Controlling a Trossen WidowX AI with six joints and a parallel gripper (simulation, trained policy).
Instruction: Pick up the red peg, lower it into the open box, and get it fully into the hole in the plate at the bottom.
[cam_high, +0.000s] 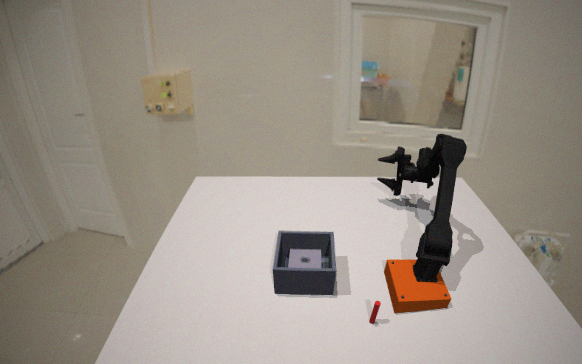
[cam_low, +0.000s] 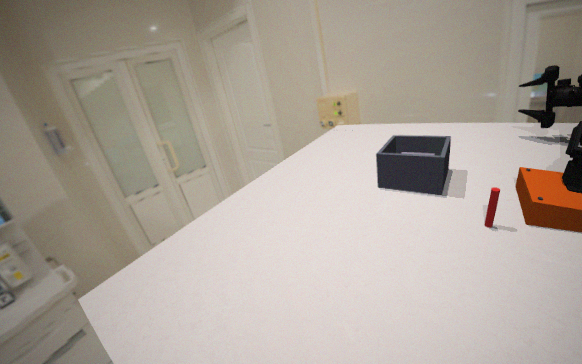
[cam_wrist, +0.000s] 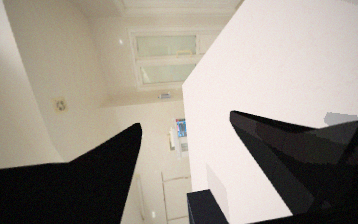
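Now: gripper tip 60 cm to the right of the red peg, 9 cm above it and 7 cm short of it. The rest, counted from my gripper tip: plate (43 cm to the left, 25 cm ahead, 9 cm below); dark box (43 cm to the left, 25 cm ahead, 11 cm below).
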